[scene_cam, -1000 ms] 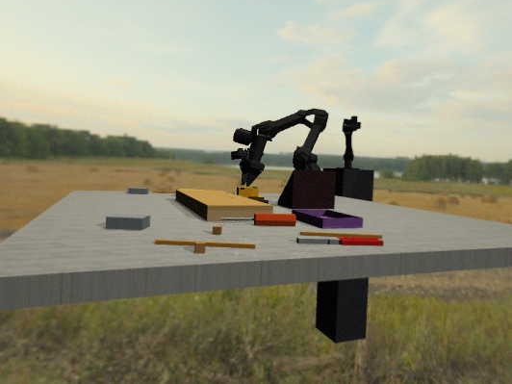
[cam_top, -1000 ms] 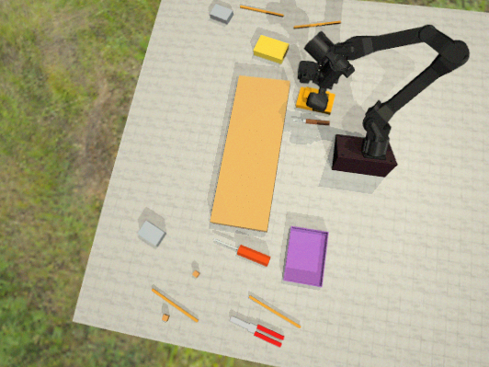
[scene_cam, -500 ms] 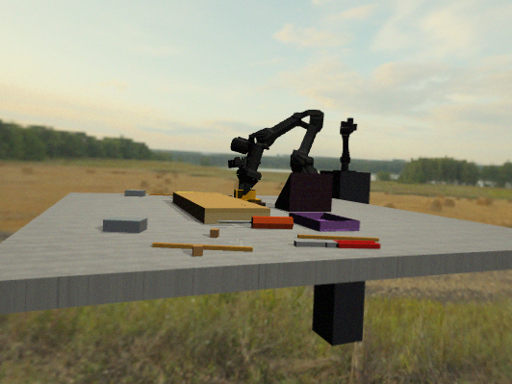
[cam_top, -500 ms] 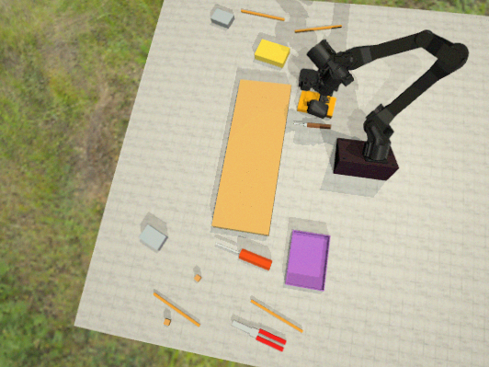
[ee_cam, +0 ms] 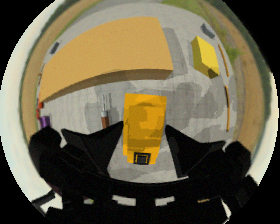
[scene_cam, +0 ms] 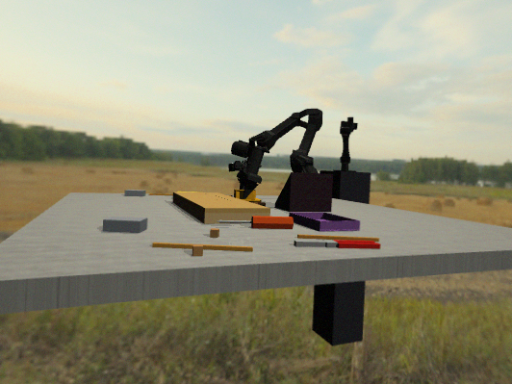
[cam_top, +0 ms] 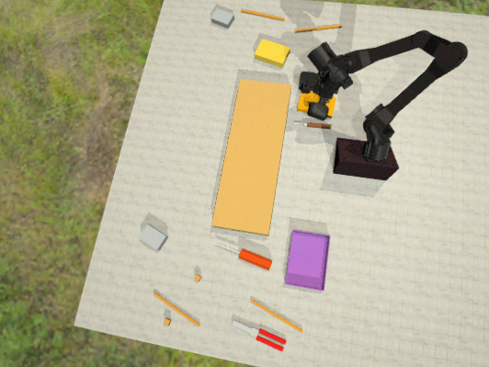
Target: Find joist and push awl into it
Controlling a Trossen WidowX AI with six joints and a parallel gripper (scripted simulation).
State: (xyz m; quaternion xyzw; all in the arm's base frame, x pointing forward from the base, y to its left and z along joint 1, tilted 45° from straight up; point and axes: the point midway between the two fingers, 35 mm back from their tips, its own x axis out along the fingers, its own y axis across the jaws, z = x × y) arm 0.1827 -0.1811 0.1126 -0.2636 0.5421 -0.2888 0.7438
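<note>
Right now my gripper tip is 10 mm short of the awl, 80 mm to the right of it and 20 mm above it. Also, from my gripper tip: yellow block (170 mm ahead, 190 mm to the right, 10 mm below); then purple tray (30 mm behind, 530 mm to the left, 10 mm below); then yellow stud finder (20 mm behind, 20 mm above).
</note>
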